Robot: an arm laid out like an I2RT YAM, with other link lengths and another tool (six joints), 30 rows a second.
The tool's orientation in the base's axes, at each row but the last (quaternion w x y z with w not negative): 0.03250, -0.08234, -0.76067, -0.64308; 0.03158, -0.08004, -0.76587, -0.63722; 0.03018, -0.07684, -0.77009, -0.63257; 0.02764, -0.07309, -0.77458, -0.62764; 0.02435, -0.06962, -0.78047, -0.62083; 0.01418, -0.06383, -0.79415, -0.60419; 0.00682, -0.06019, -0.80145, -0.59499
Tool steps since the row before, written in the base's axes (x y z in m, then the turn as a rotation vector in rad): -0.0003, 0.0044, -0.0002, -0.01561, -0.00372, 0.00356; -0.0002, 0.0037, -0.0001, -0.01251, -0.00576, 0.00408; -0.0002, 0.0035, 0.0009, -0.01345, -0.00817, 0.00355; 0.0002, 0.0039, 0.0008, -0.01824, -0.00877, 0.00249; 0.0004, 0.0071, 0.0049, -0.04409, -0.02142, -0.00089; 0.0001, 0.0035, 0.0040, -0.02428, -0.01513, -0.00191; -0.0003, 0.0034, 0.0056, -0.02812, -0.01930, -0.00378
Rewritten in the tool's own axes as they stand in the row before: 0.0006, 0.0005, 0.0043, 0.01561, 0.00026, -0.00515; 0.0005, 0.0005, 0.0036, 0.01246, 0.00092, -0.00708; 0.0006, 0.0015, 0.0032, 0.01312, -0.00020, -0.00938; 0.0002, 0.0016, 0.0036, 0.01766, -0.00205, -0.00998; 0.0008, 0.0063, 0.0058, 0.04182, -0.01168, -0.02276; 0.0006, 0.0048, 0.0023, 0.02261, -0.00867, -0.01536; 0.0011, 0.0063, 0.0016, 0.02590, -0.01204, -0.01903
